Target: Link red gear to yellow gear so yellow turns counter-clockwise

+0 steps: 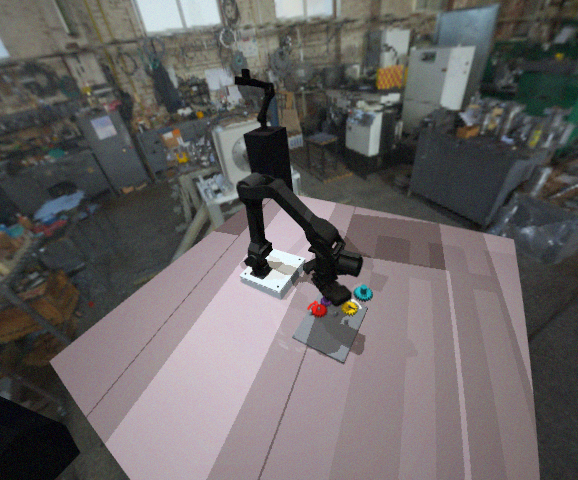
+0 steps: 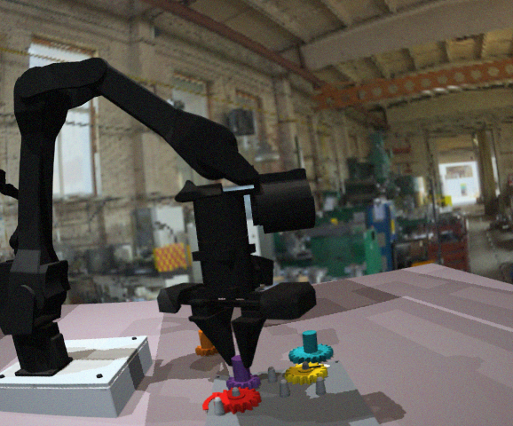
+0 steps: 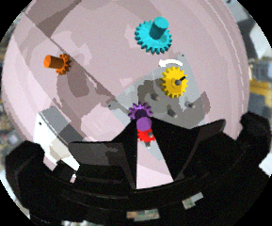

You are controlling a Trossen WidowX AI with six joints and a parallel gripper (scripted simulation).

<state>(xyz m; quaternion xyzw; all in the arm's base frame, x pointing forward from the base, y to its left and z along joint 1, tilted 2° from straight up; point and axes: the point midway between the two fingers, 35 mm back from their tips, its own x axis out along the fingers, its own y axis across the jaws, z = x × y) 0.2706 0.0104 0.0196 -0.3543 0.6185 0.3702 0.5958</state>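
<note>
My gripper tip is now 10 mm above the purple gear. Round my gripper tip: teal gear 100 mm to the left, 100 mm ahead, 20 mm below; yellow gear 80 mm ahead, 20 mm below, 10 mm to the left; red gear 40 mm to the right, 20 mm below, 10 mm behind.
</note>
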